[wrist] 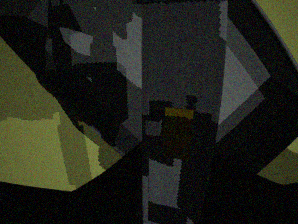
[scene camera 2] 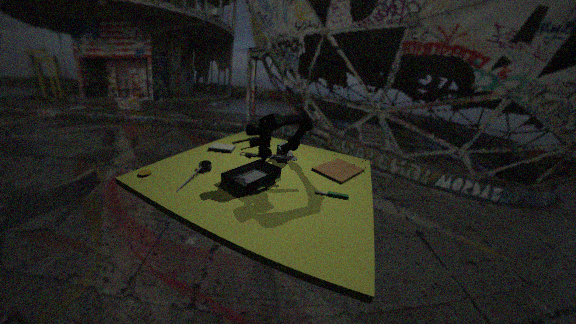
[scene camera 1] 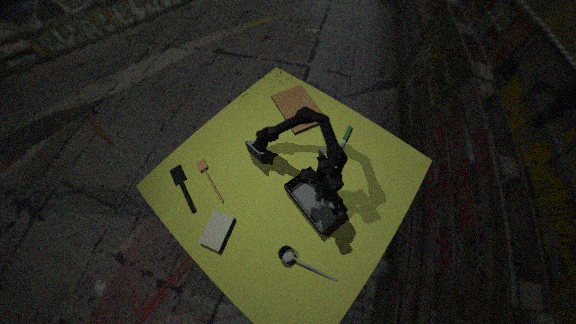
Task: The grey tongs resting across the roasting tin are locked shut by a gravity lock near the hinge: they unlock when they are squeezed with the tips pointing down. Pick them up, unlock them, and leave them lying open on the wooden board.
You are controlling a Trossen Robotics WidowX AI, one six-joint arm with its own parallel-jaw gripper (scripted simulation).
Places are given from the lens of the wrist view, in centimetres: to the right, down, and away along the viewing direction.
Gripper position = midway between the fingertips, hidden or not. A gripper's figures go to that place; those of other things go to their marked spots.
my gripper (wrist: 165,148): 1, 2, 10
roasting tin (wrist: 92,62): -6, -6, 19
